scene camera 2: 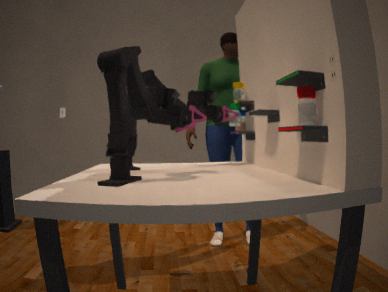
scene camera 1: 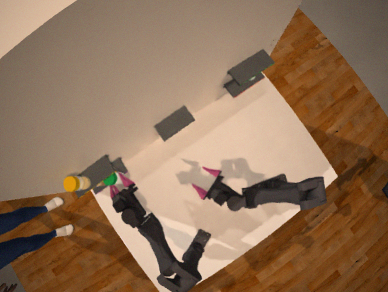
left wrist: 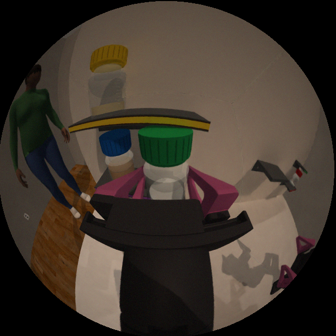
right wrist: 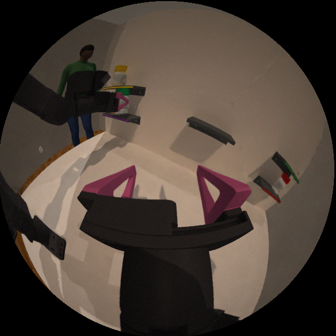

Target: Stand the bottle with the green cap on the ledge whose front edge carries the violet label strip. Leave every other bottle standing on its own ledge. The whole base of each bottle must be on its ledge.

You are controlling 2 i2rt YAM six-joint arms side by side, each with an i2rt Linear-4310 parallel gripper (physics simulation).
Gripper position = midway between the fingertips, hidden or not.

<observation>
I see my left gripper (left wrist: pixel 165 169), my right gripper (right wrist: pixel 166 168) and a green-capped bottle (left wrist: pixel 165 149).
</observation>
